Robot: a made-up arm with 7 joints. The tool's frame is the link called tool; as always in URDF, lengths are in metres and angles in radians. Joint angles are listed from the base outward.
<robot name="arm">
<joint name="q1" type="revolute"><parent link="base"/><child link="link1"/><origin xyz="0 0 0.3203" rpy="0 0 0"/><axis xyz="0 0 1"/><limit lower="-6.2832" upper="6.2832"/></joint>
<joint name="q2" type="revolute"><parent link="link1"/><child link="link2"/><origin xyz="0 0 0" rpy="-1.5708 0 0"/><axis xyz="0 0 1"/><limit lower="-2.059" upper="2.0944"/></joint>
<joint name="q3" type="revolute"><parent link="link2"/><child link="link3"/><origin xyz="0 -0.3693 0" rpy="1.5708 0 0"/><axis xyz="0 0 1"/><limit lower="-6.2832" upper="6.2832"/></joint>
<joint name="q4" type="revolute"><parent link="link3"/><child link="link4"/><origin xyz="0.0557 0 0" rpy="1.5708 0 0"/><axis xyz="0 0 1"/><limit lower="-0.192" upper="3.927"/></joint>
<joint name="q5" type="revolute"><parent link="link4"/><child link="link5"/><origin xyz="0.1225 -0.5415 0" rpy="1.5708 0 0"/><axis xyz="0 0 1"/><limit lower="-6.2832" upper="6.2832"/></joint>
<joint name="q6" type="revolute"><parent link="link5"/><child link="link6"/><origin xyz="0 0 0" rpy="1.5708 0 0"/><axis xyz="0 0 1"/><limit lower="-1.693" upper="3.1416"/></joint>
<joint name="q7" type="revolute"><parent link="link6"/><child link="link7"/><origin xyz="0.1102 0.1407 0" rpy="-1.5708 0 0"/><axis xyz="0 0 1"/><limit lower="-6.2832" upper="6.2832"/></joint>
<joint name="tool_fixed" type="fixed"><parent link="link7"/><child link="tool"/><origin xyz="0 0 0" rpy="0 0 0"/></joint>
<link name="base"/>
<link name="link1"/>
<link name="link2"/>
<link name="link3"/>
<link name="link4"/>
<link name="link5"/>
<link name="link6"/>
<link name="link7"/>
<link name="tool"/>
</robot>
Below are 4 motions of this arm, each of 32 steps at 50 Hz.
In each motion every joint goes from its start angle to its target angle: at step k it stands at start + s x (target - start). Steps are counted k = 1, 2, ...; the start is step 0. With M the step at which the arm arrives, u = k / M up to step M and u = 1 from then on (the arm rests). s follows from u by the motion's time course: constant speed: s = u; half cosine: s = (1 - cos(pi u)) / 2; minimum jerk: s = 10 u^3 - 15 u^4 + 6 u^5.
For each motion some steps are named. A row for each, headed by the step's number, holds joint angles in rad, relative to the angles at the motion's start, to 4 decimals.
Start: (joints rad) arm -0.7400 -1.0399 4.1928 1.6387 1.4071 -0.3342 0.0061
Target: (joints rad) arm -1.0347 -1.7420 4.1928 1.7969 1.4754 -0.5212 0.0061
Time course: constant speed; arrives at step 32
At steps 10, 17, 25, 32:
10: -0.0921 -0.2194 0.0000 0.0494 0.0213 -0.0584 0.0000
17: -0.1566 -0.3730 0.0000 0.0840 0.0363 -0.0993 0.0000
25: -0.2302 -0.5485 0.0000 0.1236 0.0534 -0.1461 0.0000
32: -0.2947 -0.7021 0.0000 0.1582 0.0683 -0.1870 0.0000

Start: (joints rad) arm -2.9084 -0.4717 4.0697 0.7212 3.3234 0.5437 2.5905
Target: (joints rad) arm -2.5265 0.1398 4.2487 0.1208 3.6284 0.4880 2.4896
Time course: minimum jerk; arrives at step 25
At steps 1, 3, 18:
1: 0.0002 0.0004 0.0001 -0.0004 0.0002 0.0000 -0.0001
3: 0.0055 0.0088 0.0026 -0.0086 0.0044 -0.0008 -0.0014
18: 0.3293 0.5273 0.1544 -0.5178 0.2630 -0.0480 -0.0870

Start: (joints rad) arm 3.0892 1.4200 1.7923 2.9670 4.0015 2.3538 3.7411
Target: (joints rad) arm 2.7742 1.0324 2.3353 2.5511 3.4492 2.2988 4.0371
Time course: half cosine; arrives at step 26
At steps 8, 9, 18, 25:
8: -0.0680 -0.0837 0.1173 -0.0898 -0.1193 -0.0119 0.0639
9: -0.0843 -0.1037 0.1453 -0.1113 -0.1478 -0.0147 0.0792
18: -0.2470 -0.3039 0.4257 -0.3261 -0.4330 -0.0431 0.2321
25: -0.3139 -0.3862 0.5410 -0.4144 -0.5503 -0.0548 0.2949

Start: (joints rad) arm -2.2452 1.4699 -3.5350 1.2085 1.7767 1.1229 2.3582
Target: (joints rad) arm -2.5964 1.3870 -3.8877 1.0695 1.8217 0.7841 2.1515
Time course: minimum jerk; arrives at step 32
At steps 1, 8, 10, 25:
1: -0.0001 0.0000 -0.0001 0.0000 0.0000 -0.0001 -0.0001
8: -0.0364 -0.0086 -0.0365 -0.0144 0.0047 -0.0351 -0.0214
10: -0.0632 -0.0149 -0.0635 -0.0250 0.0081 -0.0610 -0.0372
25: -0.3254 -0.0768 -0.3268 -0.1288 0.0417 -0.3140 -0.1915

